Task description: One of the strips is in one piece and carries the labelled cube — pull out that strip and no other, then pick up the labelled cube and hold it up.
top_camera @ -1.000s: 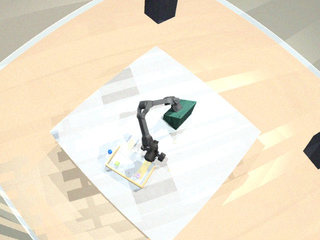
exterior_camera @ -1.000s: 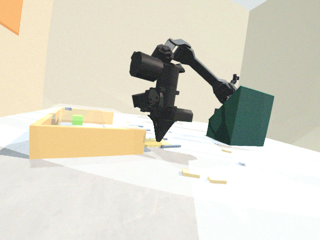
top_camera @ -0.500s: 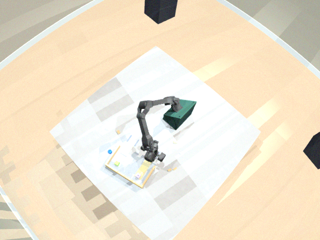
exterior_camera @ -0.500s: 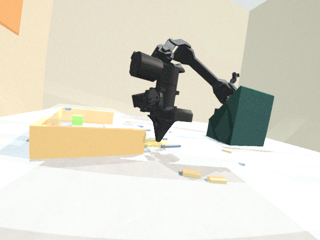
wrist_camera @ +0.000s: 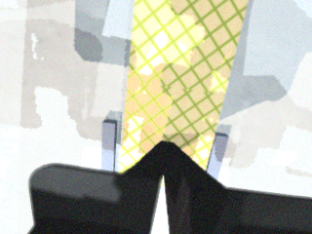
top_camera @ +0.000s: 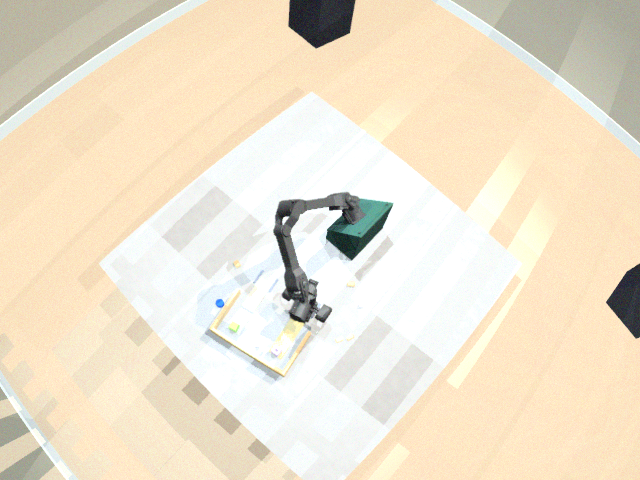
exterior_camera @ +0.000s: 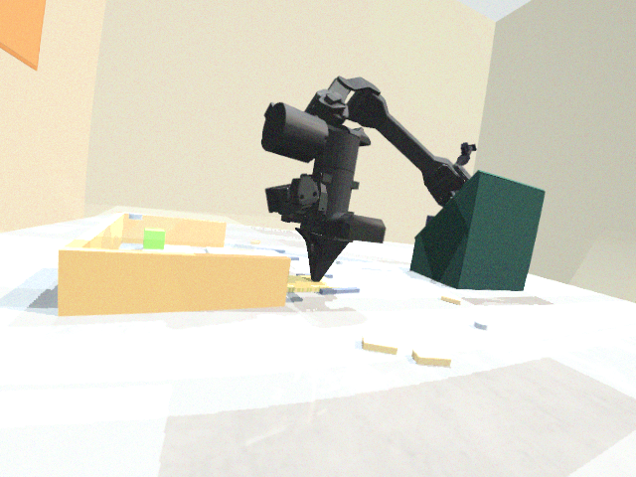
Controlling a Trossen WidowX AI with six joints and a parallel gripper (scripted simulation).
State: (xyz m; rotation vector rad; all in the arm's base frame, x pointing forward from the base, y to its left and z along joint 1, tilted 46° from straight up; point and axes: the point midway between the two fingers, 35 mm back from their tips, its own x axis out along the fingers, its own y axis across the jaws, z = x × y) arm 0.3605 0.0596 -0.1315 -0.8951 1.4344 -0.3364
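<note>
Right now my gripper tip is 90 mm short of the gridded strip and 30 mm to the right of it. Round my gripper tip: purple cube marked r 190 mm ahead, 60 mm to the left, 20 mm above.
</note>
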